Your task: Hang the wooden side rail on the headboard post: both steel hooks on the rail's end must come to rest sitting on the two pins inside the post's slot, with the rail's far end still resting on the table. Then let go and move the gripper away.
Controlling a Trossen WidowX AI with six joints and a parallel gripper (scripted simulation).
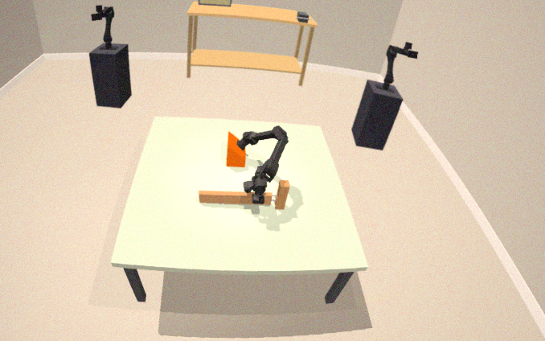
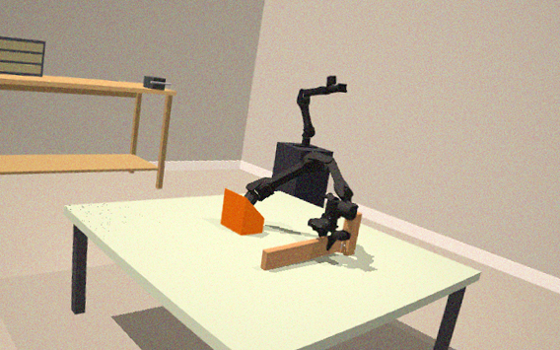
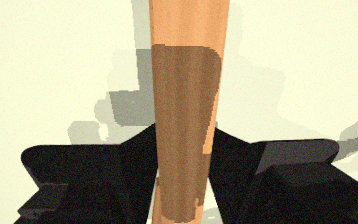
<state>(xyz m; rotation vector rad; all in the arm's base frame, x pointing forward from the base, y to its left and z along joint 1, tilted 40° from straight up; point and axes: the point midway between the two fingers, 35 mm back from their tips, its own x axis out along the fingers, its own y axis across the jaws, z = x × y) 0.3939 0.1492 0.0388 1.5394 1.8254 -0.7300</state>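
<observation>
Now: gripper tip 13 cm to the right of the upright headboard post, 6 cm below it and 1 cm past it.
</observation>
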